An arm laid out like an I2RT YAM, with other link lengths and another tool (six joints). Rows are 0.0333 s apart.
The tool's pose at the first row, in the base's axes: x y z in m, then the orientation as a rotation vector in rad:
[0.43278, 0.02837, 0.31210, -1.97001, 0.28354, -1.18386]
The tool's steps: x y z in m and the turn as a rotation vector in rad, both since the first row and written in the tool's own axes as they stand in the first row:
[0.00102, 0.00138, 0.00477, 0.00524, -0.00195, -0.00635]
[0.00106, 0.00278, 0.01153, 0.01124, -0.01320, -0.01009]
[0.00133, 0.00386, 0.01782, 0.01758, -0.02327, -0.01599]
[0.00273, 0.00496, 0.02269, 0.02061, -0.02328, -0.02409]
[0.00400, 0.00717, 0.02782, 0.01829, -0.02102, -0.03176]
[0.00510, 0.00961, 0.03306, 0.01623, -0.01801, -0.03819]
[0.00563, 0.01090, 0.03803, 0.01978, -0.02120, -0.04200]
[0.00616, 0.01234, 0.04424, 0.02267, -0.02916, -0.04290]
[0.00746, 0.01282, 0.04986, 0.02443, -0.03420, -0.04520]
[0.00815, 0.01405, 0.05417, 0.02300, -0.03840, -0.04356]
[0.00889, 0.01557, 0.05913, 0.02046, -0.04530, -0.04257]
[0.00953, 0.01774, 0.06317, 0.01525, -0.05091, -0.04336]
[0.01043, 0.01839, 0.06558, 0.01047, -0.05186, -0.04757]
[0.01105, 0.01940, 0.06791, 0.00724, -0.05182, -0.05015]
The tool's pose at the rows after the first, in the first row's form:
[0.43751, 0.02939, 0.31060, -1.96878, 0.27311, -1.18553]
[0.44336, 0.03197, 0.30799, -1.97095, 0.25991, -1.17602]
[0.44888, 0.03439, 0.30586, -1.97287, 0.24505, -1.16902]
[0.45384, 0.03543, 0.30479, -1.97305, 0.23536, -1.17387]
[0.45917, 0.03596, 0.30276, -1.97652, 0.23062, -1.18117]
[0.46455, 0.03649, 0.30043, -1.97892, 0.22729, -1.18843]
[0.46916, 0.03794, 0.29863, -1.97882, 0.21973, -1.18729]
[0.47483, 0.03994, 0.29643, -1.98082, 0.21294, -1.17950]
[0.48023, 0.04184, 0.29557, -1.98272, 0.20702, -1.17564]
[0.48438, 0.04290, 0.29408, -1.98562, 0.20734, -1.17043]
[0.48915, 0.04408, 0.29226, -1.99112, 0.20635, -1.16293]
[0.49324, 0.04441, 0.29011, -1.99887, 0.20598, -1.15804]
[0.49583, 0.04474, 0.28964, -2.00499, 0.20444, -1.16002]
[0.49827, 0.04496, 0.28874, -2.00868, 0.20400, -1.16190]

